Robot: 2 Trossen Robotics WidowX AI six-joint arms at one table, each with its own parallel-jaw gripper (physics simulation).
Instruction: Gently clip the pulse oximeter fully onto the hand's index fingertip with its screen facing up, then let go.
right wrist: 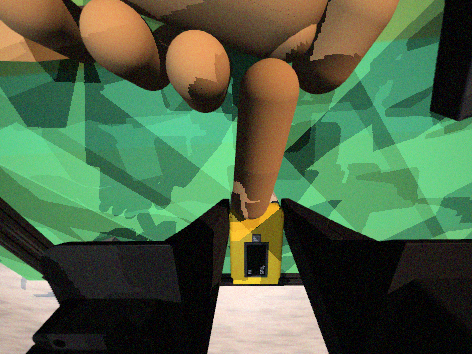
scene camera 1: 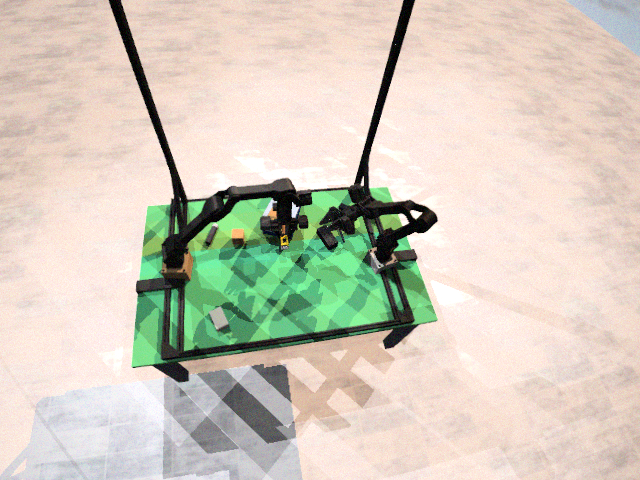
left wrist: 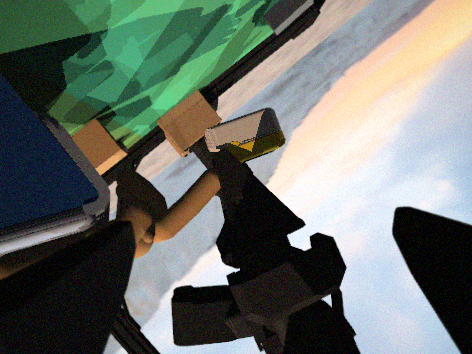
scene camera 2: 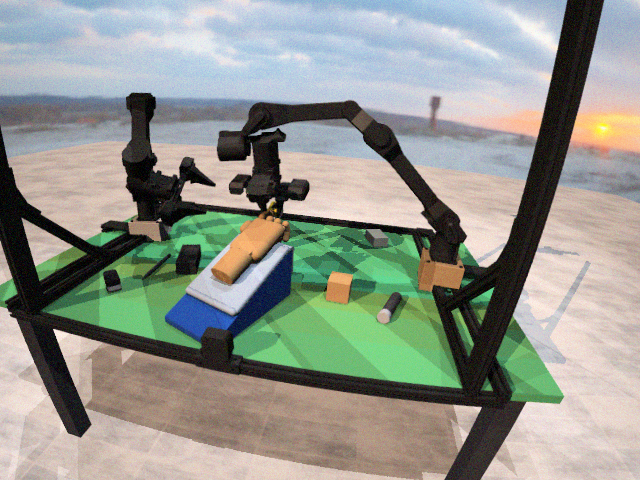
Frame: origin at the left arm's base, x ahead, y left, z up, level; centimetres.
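Seen in the pictures: left gripper, between the fingertips: (scene camera 1: 322,227) (left wrist: 264,227) (scene camera 2: 211,198); right gripper, between the fingertips: (scene camera 1: 284,238) (left wrist: 218,153); left arm's base, origin of its link: (scene camera 1: 383,255) (scene camera 2: 149,217); right arm's base, origin of its link: (scene camera 1: 175,261) (left wrist: 201,140) (scene camera 2: 442,257).
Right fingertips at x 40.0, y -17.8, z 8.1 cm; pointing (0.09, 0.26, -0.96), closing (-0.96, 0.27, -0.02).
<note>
Offsets run from my right fingertips to a thing's middle. "spot": to the spot under its first point.
The yellow pulse oximeter @(dx +0.6, dy +2.2, dz +0.5 cm) (scene camera 1: 284,240) (scene camera 2: 272,208) (left wrist: 260,144) (right wrist: 237,255) has its dark screen up in the right wrist view. My right gripper (right wrist: 255,205) is shut on its sides. The hand @(spot: dx -2.5, dy -15.9, dz +0.0 cm) (scene camera 2: 255,240) lies palm-down on a wedge, its index finger (left wrist: 189,206) (right wrist: 265,135) pointing at the oximeter. In the right wrist view the fingertip overlaps the oximeter's near end; how deep it sits inside is not clear. In the left wrist view my right gripper's finger hides the contact. My left gripper (scene camera 2: 206,197) is open and empty, off to the hand's side.
A blue wedge with a pale pad @(spot: dx -11.0, dy -23.2, dz -7.8 cm) (scene camera 2: 209,289) carries the hand. An orange cube @(dx +16.5, dy -14.6, dz -11.5 cm) (scene camera 1: 237,236) (scene camera 2: 339,287) and a dark cylinder with a white end @(dx +27.1, dy -20.7, dz -12.6 cm) (scene camera 1: 211,234) (scene camera 2: 390,306) lie beside it. A grey block @(dx +33.6, dy +19.4, dz -12.5 cm) (scene camera 1: 218,318) (scene camera 2: 376,238) lies apart. Black items @(dx -21.7, dy -1.5, dz -12.2 cm) (scene camera 2: 188,259) @(dx -36.8, dy -14.2, dz -12.3 cm) (scene camera 2: 112,280) are on the wedge's other side.
</note>
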